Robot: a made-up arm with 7 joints.
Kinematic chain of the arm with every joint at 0, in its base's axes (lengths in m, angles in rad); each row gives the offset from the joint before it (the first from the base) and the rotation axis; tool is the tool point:
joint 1: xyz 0 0 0.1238 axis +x
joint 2: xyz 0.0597 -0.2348 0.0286 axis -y
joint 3: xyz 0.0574 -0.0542 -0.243 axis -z
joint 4: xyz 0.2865 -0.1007 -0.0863 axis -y
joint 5: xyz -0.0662 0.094 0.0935 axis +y
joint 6: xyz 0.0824 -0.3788 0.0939 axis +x
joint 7: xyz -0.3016 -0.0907 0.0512 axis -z
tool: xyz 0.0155 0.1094 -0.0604
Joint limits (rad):
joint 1: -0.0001..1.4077
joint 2: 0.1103..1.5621
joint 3: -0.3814..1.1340
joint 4: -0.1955..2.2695
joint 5: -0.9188..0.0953
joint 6: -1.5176..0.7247
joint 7: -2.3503..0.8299
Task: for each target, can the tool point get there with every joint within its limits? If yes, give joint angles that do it. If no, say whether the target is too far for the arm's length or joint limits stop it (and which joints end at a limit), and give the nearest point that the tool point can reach.
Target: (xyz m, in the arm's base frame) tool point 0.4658 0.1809 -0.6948
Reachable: yes | joints 1.2205 1.0503 0.4170 0.9806 -0.2656 -0.5985 -2.0042
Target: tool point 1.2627 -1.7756 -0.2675
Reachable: no: too far | nearest point 0.7450 -1.0078 -0.0983 | short by 0.941 m
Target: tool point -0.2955 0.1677 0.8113
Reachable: no: joint limits stop it (at a limit: joint 1, joint 2, joint 3, joint 5, joint 6, joint 7) | nearest point -0.2691 -0.4254 0.1804 | short by 0.866 m
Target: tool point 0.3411 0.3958 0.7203
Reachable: no: joint limits stop it (at a limit: joint 1, joint 2, joint 3, joint 4, joint 5) | nearest point 0.5830 -0.4400 0.8198 | short by 0.876 m
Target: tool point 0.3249 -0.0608 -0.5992
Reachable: yes | joints 1.1168 0.5322 -0.0360 0.8738 -0.0128 -0.0757 0.4956
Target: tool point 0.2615 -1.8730 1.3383
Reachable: no: too far | nearest point 0.5382 -0.9241 0.6588 | short by 1.199 m
